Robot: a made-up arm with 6 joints. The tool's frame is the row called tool. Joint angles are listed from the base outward. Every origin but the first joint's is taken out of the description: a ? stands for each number. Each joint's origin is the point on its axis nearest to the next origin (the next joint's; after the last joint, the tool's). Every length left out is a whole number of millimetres.
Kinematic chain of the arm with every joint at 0, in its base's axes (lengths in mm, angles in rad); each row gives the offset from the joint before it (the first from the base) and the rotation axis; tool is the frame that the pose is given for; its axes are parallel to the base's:
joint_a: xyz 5 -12 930 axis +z
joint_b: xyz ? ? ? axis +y
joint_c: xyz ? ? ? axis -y
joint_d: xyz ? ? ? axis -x
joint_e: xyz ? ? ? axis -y
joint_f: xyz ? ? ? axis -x
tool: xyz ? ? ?
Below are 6 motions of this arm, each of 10 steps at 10 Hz.
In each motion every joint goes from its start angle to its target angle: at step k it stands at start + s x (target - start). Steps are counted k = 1, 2, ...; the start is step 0. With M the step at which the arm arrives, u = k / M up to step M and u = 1 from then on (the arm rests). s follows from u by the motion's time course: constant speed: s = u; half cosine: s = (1 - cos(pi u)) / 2; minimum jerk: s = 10 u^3 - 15 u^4 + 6 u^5.
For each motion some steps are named. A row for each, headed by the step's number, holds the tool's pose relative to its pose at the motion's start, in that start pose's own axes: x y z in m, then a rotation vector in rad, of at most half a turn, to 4 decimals.
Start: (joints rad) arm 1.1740 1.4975 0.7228 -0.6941 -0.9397 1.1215
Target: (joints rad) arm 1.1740 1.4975 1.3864 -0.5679 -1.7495 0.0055
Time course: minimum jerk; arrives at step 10
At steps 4, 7, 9, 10:
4: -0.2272 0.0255 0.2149 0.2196 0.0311 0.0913
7: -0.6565 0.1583 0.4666 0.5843 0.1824 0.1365
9: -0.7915 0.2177 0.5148 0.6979 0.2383 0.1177
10: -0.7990 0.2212 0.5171 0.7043 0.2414 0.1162

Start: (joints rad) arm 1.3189 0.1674 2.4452 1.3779 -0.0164 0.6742
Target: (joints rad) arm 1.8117 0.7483 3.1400 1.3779 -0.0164 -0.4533
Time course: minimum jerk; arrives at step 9
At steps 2, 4, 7, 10:
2: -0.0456 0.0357 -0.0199 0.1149 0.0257 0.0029
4: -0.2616 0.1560 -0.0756 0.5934 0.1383 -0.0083
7: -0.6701 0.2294 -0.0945 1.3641 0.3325 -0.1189
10: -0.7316 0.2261 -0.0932 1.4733 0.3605 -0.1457

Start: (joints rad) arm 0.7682 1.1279 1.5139 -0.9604 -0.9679 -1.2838
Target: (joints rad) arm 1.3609 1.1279 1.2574 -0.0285 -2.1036 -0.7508
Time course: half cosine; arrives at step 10
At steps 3, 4, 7, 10:
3: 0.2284 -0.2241 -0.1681 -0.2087 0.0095 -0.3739
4: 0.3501 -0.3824 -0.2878 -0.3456 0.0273 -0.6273
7: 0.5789 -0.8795 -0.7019 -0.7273 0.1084 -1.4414
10: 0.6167 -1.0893 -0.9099 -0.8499 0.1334 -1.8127

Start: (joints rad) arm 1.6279 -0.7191 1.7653 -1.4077 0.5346 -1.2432
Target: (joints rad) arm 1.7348 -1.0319 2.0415 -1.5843 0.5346 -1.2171
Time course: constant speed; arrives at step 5
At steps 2, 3, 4, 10:
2: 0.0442 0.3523 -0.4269 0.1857 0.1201 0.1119
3: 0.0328 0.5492 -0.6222 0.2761 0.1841 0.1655
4: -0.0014 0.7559 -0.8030 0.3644 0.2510 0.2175
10: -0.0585 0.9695 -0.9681 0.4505 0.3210 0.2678

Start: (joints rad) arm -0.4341 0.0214 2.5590 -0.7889 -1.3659 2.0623
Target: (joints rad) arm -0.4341 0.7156 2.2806 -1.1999 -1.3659 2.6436
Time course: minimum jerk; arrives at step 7
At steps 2, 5, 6, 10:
2: 0.1726 0.2394 -0.0880 0.0287 -0.0809 0.0638
5: 0.7039 1.6571 -0.1436 0.2535 -0.4478 0.2227
6: 0.7324 1.9162 -0.0881 0.3046 -0.4964 0.2282
10: 0.7356 1.9657 -0.0753 0.3147 -0.5050 0.2286

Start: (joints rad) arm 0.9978 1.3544 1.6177 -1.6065 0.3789 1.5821
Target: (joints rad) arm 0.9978 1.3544 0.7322 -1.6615 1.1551 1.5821
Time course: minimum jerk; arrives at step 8
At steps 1, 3, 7, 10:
1: 0.0010 -0.0029 -0.0243 -0.0045 0.0136 -0.0128
3: -0.0314 -0.0661 -0.4097 -0.1006 0.2253 -0.2206
7: -0.5307 -0.3602 -1.2468 -0.5782 0.6915 -0.7606
10: -0.5473 -0.3681 -1.2601 -0.5925 0.6995 -0.7717

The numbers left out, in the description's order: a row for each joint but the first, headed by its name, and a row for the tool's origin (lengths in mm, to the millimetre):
joint_b: 142 -1 0
joint_c: -16 0 1296
joint_d: 1503 0 118
joint_e: 0 -12 6
joint_f: 224 0 9
tool: 0 -14 -12

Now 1 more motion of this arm.
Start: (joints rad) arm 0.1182 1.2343 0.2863 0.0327 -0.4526 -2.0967
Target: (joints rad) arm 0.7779 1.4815 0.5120 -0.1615 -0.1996 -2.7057
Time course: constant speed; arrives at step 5
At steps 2, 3, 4, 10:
2: 0.1080 -0.3536 -0.5387 0.0569 0.1242 0.0204
3: 0.1506 -0.5861 -0.7690 0.0878 0.1885 0.0119
4: 0.1859 -0.8500 -0.9658 0.1201 0.2516 -0.0093
10: 0.2144 -1.1398 -1.1247 0.1536 0.3115 -0.0426

